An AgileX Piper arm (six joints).
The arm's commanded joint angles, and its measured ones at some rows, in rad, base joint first. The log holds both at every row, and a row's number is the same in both.
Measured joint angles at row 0: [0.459 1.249 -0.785 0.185 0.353 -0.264]
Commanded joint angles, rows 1 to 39: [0.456 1.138 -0.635 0.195 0.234 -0.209]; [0.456 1.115 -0.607 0.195 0.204 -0.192]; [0.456 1.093 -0.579 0.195 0.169 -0.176]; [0.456 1.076 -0.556 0.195 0.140 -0.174]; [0.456 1.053 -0.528 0.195 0.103 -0.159]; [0.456 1.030 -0.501 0.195 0.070 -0.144]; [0.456 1.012 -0.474 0.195 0.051 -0.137]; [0.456 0.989 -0.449 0.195 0.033 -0.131]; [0.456 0.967 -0.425 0.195 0.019 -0.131]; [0.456 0.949 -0.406 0.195 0.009 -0.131]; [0.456 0.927 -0.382 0.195 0.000 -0.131]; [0.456 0.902 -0.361 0.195 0.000 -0.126]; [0.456 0.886 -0.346 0.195 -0.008 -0.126]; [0.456 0.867 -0.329 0.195 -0.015 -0.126]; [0.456 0.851 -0.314 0.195 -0.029 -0.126]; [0.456 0.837 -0.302 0.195 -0.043 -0.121]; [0.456 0.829 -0.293 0.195 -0.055 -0.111]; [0.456 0.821 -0.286 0.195 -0.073 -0.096]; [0.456 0.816 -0.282 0.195 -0.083 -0.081]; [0.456 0.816 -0.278 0.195 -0.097 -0.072]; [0.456 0.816 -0.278 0.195 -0.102 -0.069]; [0.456 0.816 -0.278 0.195 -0.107 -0.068]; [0.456 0.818 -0.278 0.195 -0.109 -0.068]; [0.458 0.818 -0.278 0.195 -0.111 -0.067]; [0.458 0.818 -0.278 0.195 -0.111 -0.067]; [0.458 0.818 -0.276 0.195 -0.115 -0.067]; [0.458 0.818 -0.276 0.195 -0.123 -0.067]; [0.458 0.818 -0.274 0.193 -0.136 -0.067]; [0.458 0.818 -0.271 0.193 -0.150 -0.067]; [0.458 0.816 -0.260 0.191 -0.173 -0.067]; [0.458 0.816 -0.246 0.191 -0.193 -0.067]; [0.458 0.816 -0.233 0.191 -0.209 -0.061]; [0.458 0.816 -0.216 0.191 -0.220 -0.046]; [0.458 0.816 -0.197 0.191 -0.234 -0.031]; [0.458 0.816 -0.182 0.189 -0.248 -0.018]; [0.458 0.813 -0.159 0.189 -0.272 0.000]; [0.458 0.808 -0.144 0.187 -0.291 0.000]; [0.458 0.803 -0.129 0.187 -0.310 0.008]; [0.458 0.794 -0.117 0.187 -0.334 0.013]
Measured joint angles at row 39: [0.459 0.818 -0.167 0.197 -0.245 -0.018]
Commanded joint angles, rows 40 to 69: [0.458 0.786 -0.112 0.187 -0.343 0.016]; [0.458 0.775 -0.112 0.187 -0.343 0.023]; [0.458 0.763 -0.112 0.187 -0.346 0.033]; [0.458 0.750 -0.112 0.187 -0.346 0.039]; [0.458 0.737 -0.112 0.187 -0.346 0.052]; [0.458 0.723 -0.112 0.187 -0.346 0.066]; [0.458 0.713 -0.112 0.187 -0.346 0.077]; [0.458 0.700 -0.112 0.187 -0.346 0.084]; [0.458 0.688 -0.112 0.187 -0.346 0.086]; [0.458 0.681 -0.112 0.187 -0.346 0.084]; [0.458 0.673 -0.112 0.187 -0.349 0.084]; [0.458 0.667 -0.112 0.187 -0.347 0.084]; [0.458 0.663 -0.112 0.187 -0.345 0.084]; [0.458 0.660 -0.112 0.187 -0.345 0.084]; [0.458 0.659 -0.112 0.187 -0.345 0.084]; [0.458 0.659 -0.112 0.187 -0.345 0.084]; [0.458 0.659 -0.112 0.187 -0.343 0.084]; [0.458 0.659 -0.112 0.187 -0.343 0.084]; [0.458 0.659 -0.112 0.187 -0.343 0.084]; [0.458 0.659 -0.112 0.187 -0.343 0.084]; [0.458 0.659 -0.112 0.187 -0.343 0.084]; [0.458 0.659 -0.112 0.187 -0.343 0.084]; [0.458 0.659 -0.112 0.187 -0.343 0.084]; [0.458 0.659 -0.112 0.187 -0.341 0.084]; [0.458 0.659 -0.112 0.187 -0.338 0.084]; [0.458 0.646 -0.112 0.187 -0.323 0.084]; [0.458 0.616 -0.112 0.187 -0.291 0.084]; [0.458 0.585 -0.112 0.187 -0.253 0.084]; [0.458 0.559 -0.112 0.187 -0.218 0.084]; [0.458 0.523 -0.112 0.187 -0.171 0.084]
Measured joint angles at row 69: [0.459 0.625 -0.117 0.197 -0.291 0.079]
